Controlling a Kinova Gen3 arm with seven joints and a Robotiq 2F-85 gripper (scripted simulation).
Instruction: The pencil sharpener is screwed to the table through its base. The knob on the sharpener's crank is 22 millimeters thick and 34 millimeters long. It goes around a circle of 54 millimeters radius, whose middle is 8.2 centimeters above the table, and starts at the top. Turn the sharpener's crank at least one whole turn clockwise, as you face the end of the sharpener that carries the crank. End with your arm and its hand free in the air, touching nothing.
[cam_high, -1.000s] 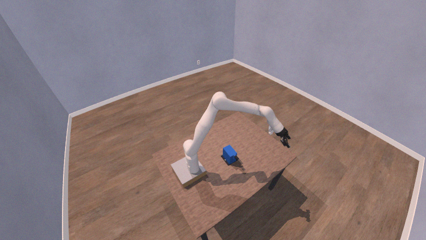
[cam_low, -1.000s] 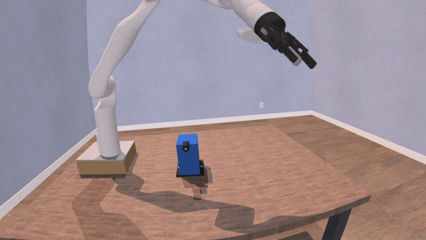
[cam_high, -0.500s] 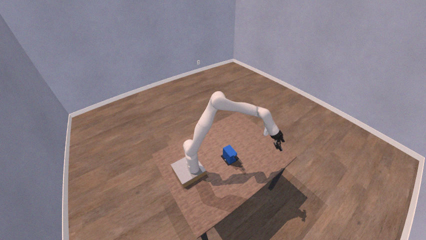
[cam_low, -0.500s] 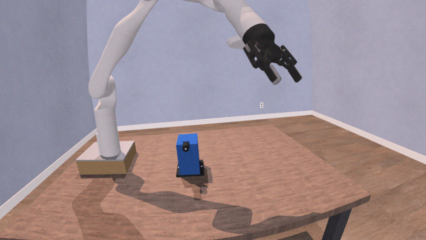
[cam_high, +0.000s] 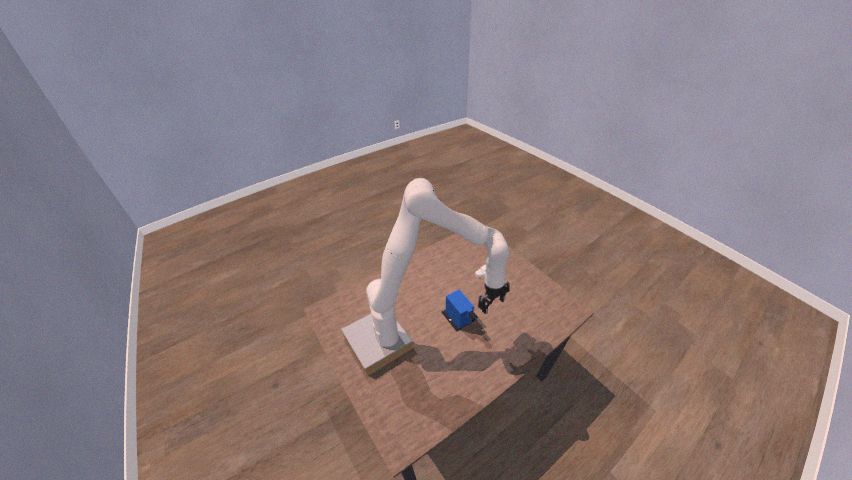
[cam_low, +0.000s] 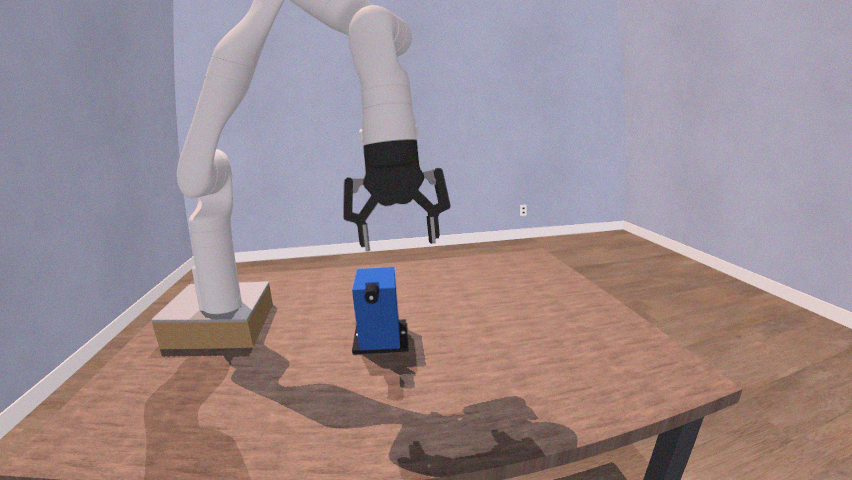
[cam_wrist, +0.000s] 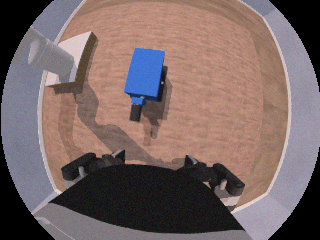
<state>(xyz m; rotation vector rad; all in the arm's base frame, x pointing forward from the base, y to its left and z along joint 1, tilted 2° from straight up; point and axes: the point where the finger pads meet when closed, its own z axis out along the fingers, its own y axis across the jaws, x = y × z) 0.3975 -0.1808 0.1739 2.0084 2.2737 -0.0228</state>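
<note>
My hand is 10 cm above the crank knob, 5 cm to the right of it and 5 cm past it. The rest, counted from my hand: crank 10 cm below, 6 cm to the left, 5 cm behind.
</note>
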